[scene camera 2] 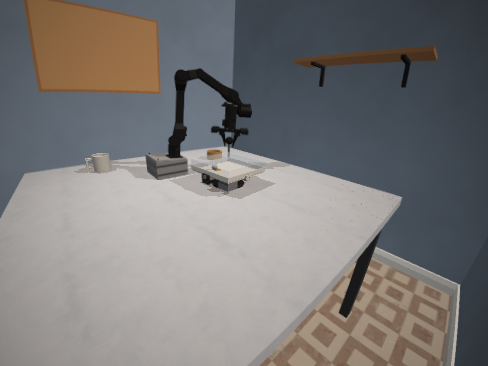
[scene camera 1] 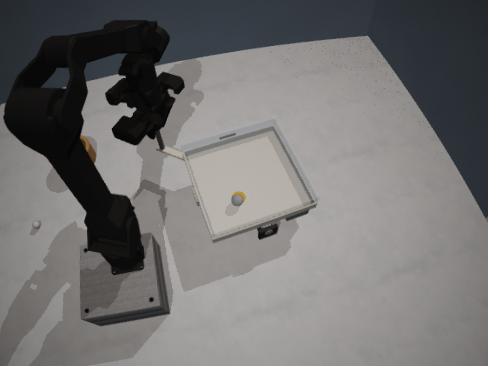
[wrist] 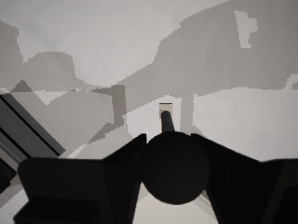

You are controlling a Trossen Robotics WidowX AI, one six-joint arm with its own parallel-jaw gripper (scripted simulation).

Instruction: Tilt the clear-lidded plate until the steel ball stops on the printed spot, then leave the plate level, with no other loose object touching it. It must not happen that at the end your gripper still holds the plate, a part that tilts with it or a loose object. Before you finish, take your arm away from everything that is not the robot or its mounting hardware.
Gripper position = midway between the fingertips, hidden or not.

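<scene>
A square white plate [scene camera 2: 228, 168] is in view in scene camera 2, and scene camera 1 shows the square white plate [scene camera 1: 247, 177] too. Scene camera 1 also shows the gripper [scene camera 1: 157, 132], and the wrist view shows the gripper [wrist: 168, 138] as well.
</scene>
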